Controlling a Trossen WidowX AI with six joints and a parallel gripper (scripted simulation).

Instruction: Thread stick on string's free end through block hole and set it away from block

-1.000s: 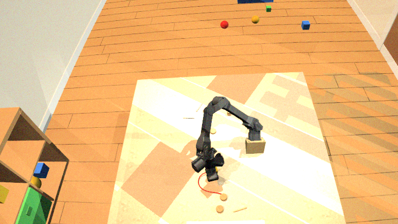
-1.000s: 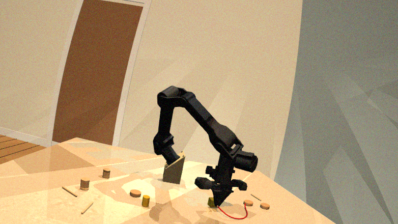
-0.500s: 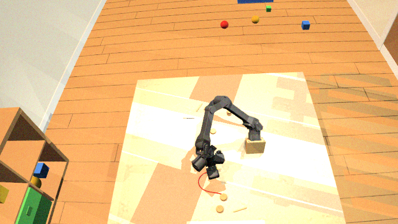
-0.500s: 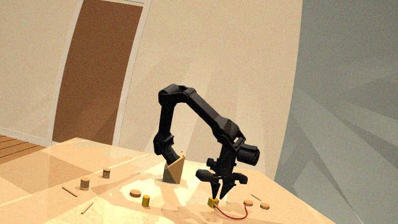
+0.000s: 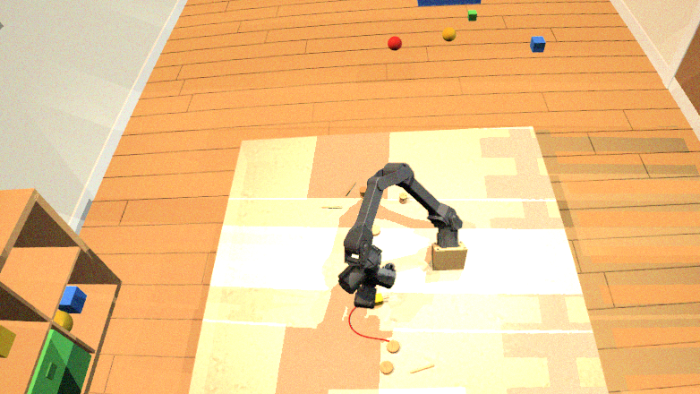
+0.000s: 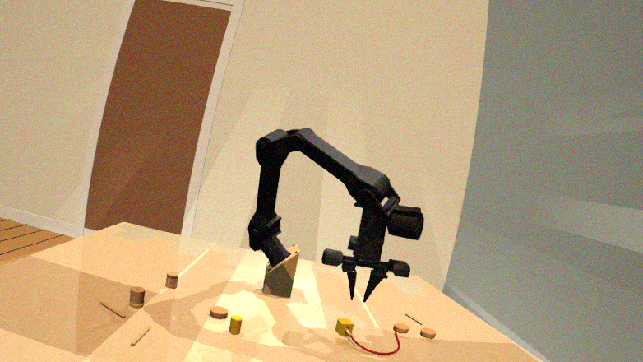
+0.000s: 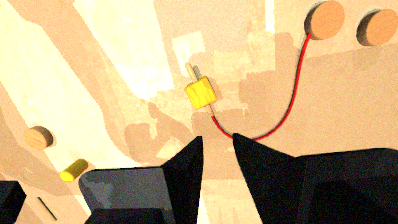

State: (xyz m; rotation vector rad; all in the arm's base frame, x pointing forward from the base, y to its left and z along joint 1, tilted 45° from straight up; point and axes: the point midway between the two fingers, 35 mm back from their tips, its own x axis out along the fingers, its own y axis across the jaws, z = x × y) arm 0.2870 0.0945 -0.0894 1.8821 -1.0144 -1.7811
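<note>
Now: gripper tip 8 cm above the yellow wooden block and 3 cm past it. From my gripper tip the other things lie so: thin wooden stick (8 cm below, 1 cm behind); then yellow cylinder (25 cm to the right, 7 cm below, 2 cm ahead); then round button (16 cm to the left, 8 cm below, 5 cm behind).
</note>
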